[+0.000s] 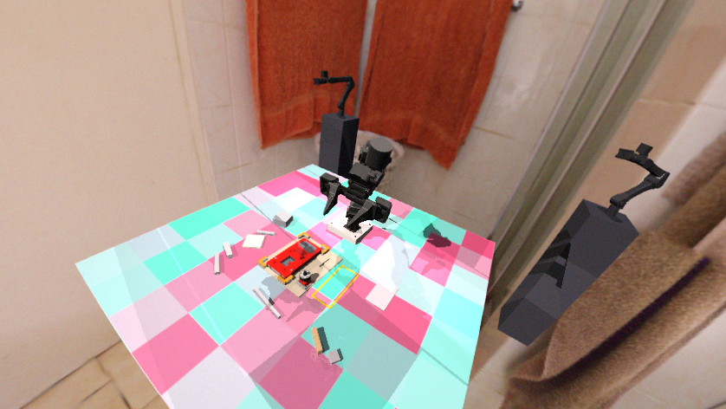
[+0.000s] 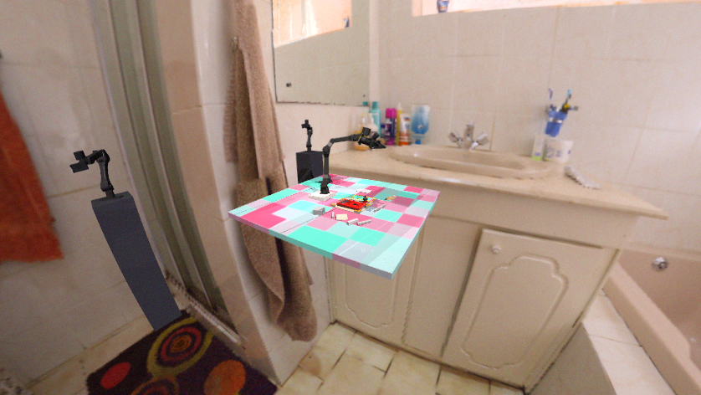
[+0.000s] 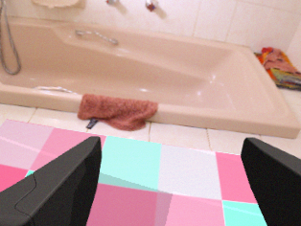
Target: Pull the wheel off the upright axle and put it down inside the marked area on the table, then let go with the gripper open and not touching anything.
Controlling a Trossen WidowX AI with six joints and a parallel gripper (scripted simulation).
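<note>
Right now my gripper tip is 38 cm above the black wheel, 16 cm to the left of it and 8 cm past it. Round my gripper tip: wooden stick 41 cm below, 6 cm ahead, 2 cm to the left.
</note>
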